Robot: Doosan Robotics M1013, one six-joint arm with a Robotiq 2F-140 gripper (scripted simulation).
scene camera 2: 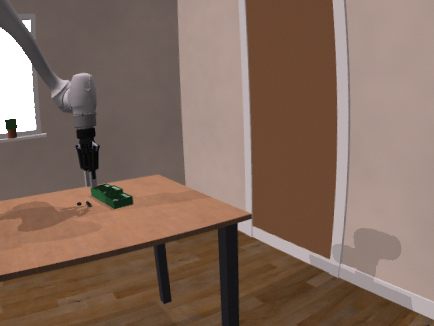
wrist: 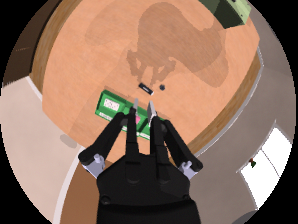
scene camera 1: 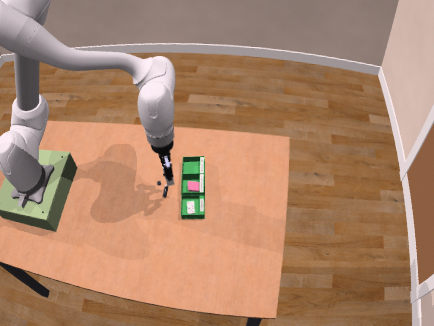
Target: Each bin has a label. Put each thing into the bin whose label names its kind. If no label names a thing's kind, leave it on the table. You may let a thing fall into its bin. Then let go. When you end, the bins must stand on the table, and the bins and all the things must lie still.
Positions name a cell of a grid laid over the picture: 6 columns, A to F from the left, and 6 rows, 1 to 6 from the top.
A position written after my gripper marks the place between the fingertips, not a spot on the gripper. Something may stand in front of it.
Observation:
In view: my gripper (scene camera 2: B4).
My gripper is seen too in the wrist view (wrist: C3).

